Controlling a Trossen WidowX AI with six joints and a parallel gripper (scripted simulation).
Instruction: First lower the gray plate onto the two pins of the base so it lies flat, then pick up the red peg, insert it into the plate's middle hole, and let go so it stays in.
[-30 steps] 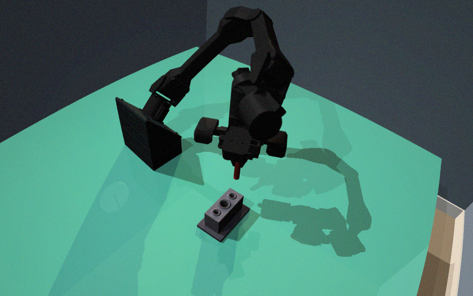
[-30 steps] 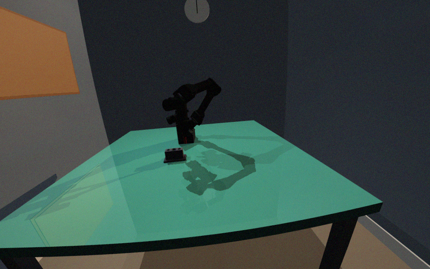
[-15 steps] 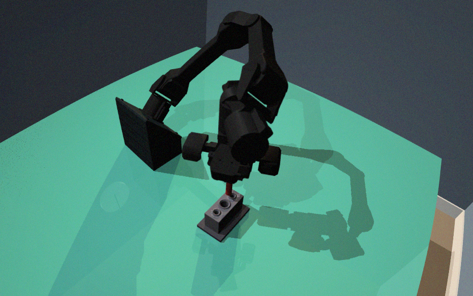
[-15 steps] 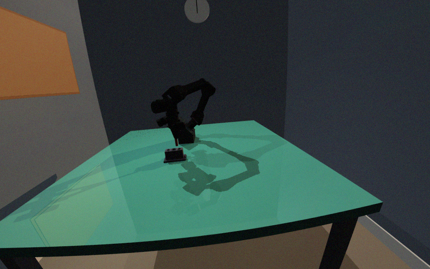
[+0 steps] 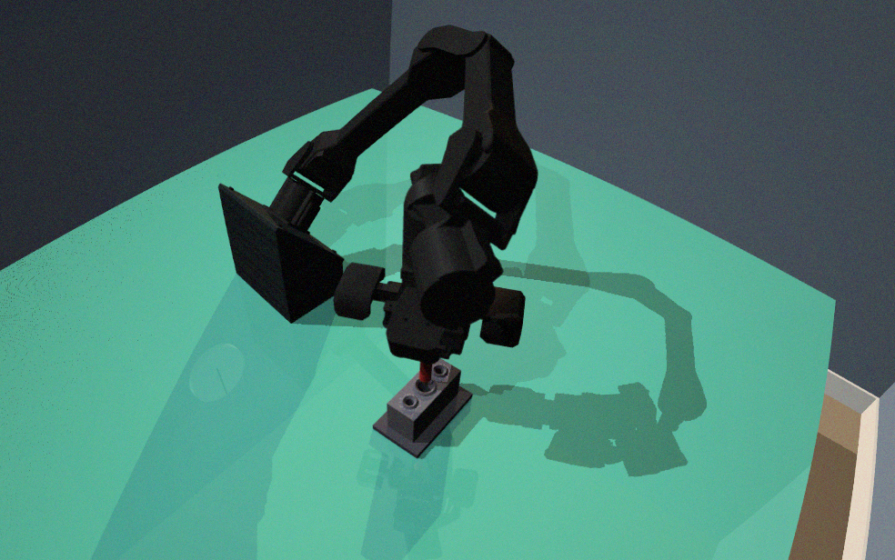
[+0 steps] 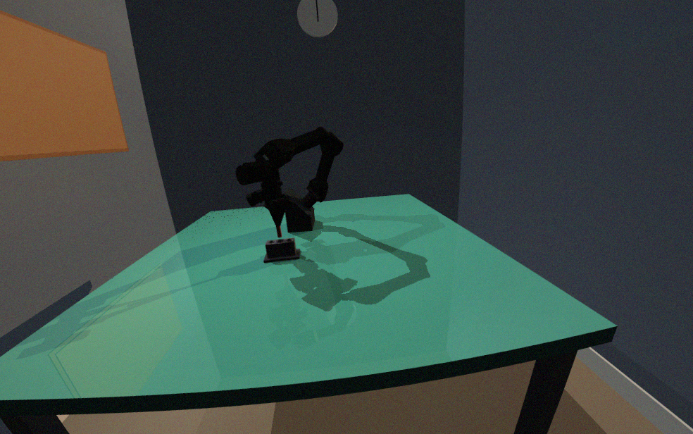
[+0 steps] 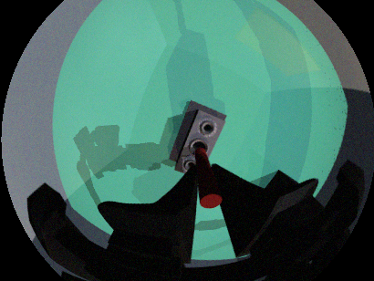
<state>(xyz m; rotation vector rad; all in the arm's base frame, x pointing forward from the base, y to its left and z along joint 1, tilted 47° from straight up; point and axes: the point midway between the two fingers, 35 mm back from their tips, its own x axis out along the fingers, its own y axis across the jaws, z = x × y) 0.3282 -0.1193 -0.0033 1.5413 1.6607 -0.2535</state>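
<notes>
Now: the red peg right at my gripper tip. Round my gripper tip: gray plate: 7 cm below.
</notes>
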